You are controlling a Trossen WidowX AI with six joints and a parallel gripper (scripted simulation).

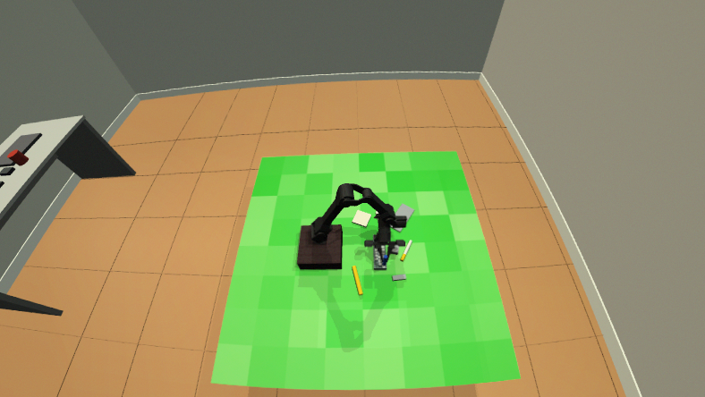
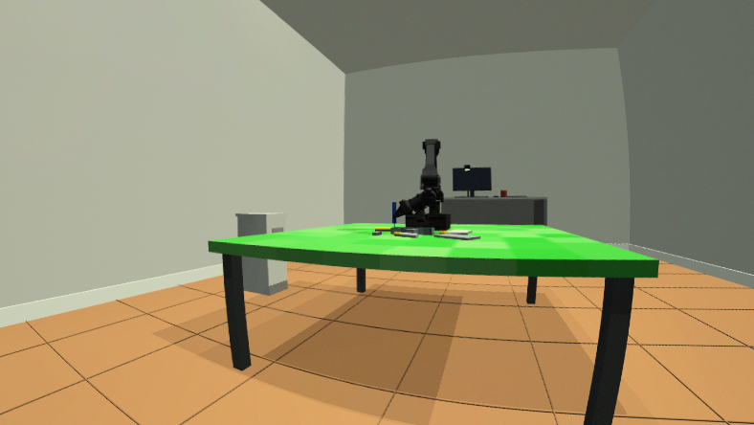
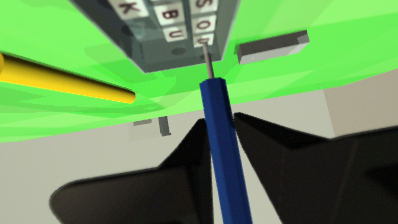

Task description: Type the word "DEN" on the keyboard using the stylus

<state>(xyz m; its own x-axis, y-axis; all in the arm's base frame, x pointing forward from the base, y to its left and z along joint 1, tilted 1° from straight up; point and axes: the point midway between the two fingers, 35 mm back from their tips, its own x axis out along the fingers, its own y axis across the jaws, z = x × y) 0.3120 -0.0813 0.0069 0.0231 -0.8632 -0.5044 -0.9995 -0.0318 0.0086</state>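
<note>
Now: gripper tip 1 cm above the blue stylus. From my gripper tip the other things lie so: pad 11 cm behind, 27 cm to the left, 7 cm below; grey block 7 cm ahead, 5 cm to the right, 7 cm below; yellow pencil 12 cm behind, 7 cm to the right, 6 cm below.
</note>
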